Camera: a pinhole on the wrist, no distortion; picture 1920 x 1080 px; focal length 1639.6 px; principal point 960.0 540.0 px. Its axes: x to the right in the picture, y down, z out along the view. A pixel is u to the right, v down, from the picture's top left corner.
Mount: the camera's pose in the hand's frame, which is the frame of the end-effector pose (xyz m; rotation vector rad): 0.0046 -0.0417 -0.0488 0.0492 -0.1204 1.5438
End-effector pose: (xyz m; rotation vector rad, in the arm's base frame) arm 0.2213 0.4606 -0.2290 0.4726 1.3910 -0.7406
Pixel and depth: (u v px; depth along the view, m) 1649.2 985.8 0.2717
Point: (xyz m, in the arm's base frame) 0.4139 0.3464 -0.1236
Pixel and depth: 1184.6 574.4 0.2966
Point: 0.3736 0.2667 -0.1748
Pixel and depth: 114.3 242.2 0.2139
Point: 0.2052 0.2265 -0.2159
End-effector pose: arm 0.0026 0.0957 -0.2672 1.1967 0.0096 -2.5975
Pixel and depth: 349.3 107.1 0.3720
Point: -0.3354 0.2506 -0.1495
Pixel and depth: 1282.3 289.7 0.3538
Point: -0.2599 0.0582 -0.0958
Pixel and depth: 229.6 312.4 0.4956
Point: -0.4204 0.3366 -0.0584
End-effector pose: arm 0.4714 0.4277 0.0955 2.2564 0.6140 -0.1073
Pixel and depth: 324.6 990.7 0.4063
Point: 0.2849 0.2779 -0.2612
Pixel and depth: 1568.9 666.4 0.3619
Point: 0.5002 0.1511 -0.0831
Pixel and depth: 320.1 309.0 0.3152
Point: 0.4358 0.3754 -0.2216
